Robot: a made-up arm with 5 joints. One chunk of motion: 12 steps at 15 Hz.
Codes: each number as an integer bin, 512 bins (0 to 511) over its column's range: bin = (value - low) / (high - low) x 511, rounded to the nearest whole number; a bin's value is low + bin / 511 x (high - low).
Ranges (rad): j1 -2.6..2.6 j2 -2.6..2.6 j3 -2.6..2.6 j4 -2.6..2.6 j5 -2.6..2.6
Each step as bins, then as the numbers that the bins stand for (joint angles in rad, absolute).
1 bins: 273 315 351 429 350
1 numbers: 0.1781 0.6055 0.9718 1.7656 0.9616
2 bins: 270 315 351 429 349
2 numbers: 0.1476 0.6055 0.9718 1.7656 0.9515
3 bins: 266 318 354 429 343
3 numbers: 0.1068 0.6360 1.0023 1.7656 0.8904
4 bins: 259 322 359 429 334
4 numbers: 0.0356 0.6767 1.0532 1.7656 0.7988
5 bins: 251 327 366 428 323
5 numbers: -0.0458 0.7276 1.1245 1.7554 0.6869
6 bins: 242 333 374 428 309
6 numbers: -0.1374 0.7886 1.2059 1.7554 0.5444
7 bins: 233 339 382 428 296
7 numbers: -0.2290 0.8497 1.2873 1.7554 0.4121
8 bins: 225 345 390 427 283
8 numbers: -0.3104 0.9108 1.3687 1.7452 0.2798
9 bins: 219 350 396 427 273
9 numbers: -0.3714 0.9616 1.4297 1.7452 0.1781
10 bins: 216 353 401 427 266
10 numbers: -0.4020 0.9922 1.4806 1.7452 0.1068
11 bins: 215 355 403 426 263
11 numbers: -0.4121 1.0125 1.5010 1.7350 0.0763
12 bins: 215 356 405 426 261
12 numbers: -0.4121 1.0227 1.5213 1.7350 0.0560
